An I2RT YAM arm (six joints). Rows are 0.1 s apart.
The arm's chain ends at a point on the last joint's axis. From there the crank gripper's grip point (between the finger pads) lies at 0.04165 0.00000 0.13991 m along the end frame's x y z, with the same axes.
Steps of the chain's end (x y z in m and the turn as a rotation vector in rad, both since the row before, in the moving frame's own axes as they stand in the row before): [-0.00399 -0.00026 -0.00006 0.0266 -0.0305 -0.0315]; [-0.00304 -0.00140 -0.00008 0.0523 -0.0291 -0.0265]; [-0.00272 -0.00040 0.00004 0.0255 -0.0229 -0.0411]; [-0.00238 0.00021 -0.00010 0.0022 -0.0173 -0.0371]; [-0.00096 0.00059 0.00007 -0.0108 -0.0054 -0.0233]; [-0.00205 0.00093 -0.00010 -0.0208 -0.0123 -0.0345]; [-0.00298 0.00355 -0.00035 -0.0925 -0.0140 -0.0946]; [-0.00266 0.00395 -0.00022 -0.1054 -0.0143 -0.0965]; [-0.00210 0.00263 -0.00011 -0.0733 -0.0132 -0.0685]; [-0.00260 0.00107 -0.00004 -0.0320 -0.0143 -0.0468]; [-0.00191 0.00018 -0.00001 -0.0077 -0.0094 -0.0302]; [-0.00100 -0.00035 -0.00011 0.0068 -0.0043 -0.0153]
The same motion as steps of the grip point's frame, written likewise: [-0.00835 -0.00524 0.00108 0.0266 -0.0305 -0.0315]; [-0.00724 -0.00979 0.00085 0.0523 -0.0291 -0.0265]; [-0.00604 -0.00562 0.00089 0.0255 -0.0229 -0.0411]; [-0.00484 -0.00160 0.00060 0.0022 -0.0173 -0.0371]; [-0.00171 0.00114 0.00029 -0.0108 -0.0054 -0.0233]; [-0.00375 0.00244 0.00039 -0.0208 -0.0123 -0.0345]; [-0.00451 0.01264 -0.00020 -0.0925 -0.0140 -0.0946]; [-0.00414 0.01477 -0.00021 -0.1054 -0.0143 -0.0965]; [-0.00369 0.01010 0.00016 -0.0733 -0.0132 -0.0685]; [-0.00454 0.00365 0.00050 -0.0320 -0.0143 -0.0468]; [-0.00323 0.00002 0.00038 -0.0077 -0.0094 -0.0302]; [-0.00161 -0.00193 0.00006 0.0068 -0.0043 -0.0153]
